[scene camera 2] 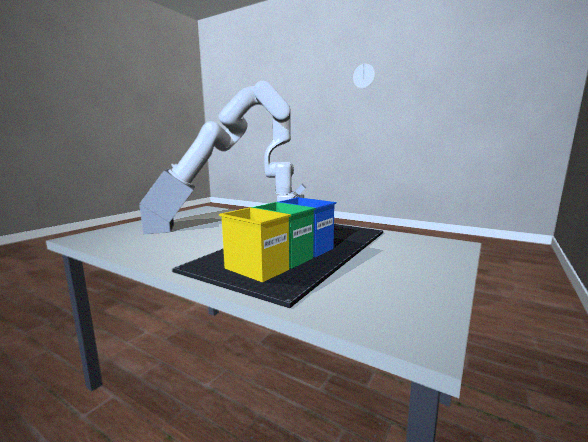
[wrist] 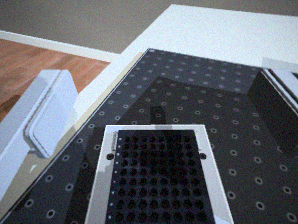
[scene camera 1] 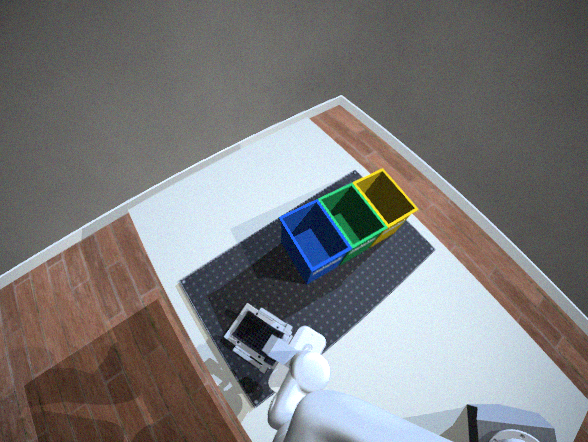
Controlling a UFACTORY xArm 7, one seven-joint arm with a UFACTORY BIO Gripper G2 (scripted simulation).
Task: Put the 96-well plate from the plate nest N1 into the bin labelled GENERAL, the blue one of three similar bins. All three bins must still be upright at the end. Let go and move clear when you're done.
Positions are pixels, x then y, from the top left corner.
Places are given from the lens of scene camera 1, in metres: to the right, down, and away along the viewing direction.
green bin (scene camera 1: 359,221): 0.22, 0.00, 0.82
blue general bin (scene camera 1: 308,233): 0.05, 0.04, 0.88
yellow bin (scene camera 1: 390,203): 0.34, -0.06, 0.83
black 96-well plate (scene camera 1: 252,331): -0.12, 0.32, 0.70
The marked spots on the black 96-well plate and the blue general bin are 0.37 m apart.
